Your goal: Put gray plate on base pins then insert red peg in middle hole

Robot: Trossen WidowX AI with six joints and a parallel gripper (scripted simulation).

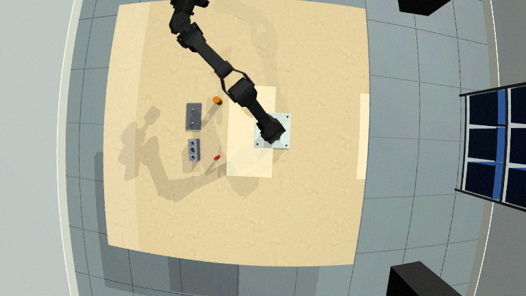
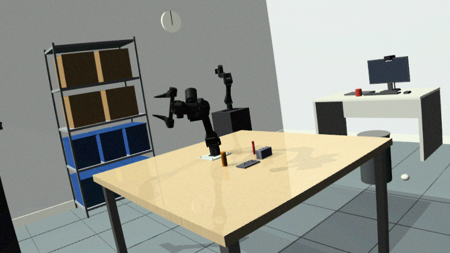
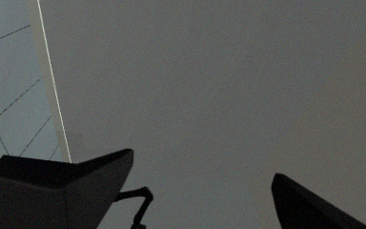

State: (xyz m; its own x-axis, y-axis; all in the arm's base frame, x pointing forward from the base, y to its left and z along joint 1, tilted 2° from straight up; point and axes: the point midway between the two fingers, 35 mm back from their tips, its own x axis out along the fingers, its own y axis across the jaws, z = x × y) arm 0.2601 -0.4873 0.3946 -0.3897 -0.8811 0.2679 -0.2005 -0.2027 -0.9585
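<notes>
Now: gripper tip 10 cm short of the gray plate, 60 cm to the right of it and 37 cm above it. Round my gripper tip: red peg (63 cm to the left, 36 cm below); orange cylinder (1 cm behind, 39 cm to the left, 36 cm below); dark gray base (11 cm ahead, 45 cm to the left, 40 cm below).
</notes>
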